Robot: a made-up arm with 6 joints.
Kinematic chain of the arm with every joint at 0, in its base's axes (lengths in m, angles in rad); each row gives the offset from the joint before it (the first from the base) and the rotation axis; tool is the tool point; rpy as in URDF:
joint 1: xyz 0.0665 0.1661 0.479 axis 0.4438 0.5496 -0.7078
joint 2: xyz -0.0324 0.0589 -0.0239 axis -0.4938 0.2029 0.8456
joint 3: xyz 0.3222 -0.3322 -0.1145 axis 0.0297 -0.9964 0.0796
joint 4: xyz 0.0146 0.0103 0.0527 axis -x
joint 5: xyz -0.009 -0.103 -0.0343 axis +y
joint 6: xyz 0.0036 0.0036 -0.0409 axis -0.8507 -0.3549 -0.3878
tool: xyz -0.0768 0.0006 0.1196 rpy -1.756 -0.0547 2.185
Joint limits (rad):
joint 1: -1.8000..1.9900
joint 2: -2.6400..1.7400
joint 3: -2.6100..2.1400
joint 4: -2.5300..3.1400
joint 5: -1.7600..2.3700
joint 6: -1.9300..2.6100
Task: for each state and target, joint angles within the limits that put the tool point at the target. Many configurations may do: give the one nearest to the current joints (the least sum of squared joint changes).
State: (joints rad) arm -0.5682 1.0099 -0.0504 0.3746 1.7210 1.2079
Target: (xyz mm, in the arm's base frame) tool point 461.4 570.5 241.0
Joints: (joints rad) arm -0.3531 1.6391 -0.5177 0.3553 2.0375 0.2730
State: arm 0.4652 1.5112 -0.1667 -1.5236 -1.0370 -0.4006
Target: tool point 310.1 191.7 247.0
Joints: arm 0.5172 1.3632 -0.3681 -1.8025 -1.1821 -0.2604
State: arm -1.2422 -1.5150 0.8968 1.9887 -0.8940 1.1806
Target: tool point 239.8 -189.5 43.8
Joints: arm -1.0478 -2.0081 0.7106 1.7053 -0.8673 1.6502
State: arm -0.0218 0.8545 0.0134 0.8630 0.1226 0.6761
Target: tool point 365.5 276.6 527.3
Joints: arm -0.4417 0.9181 0.4297 1.4040 0.2433 0.2114
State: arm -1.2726 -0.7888 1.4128 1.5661 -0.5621 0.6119
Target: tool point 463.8 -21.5 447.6
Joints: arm -1.3517 -0.8633 1.4731 1.6384 -0.4146 0.4462
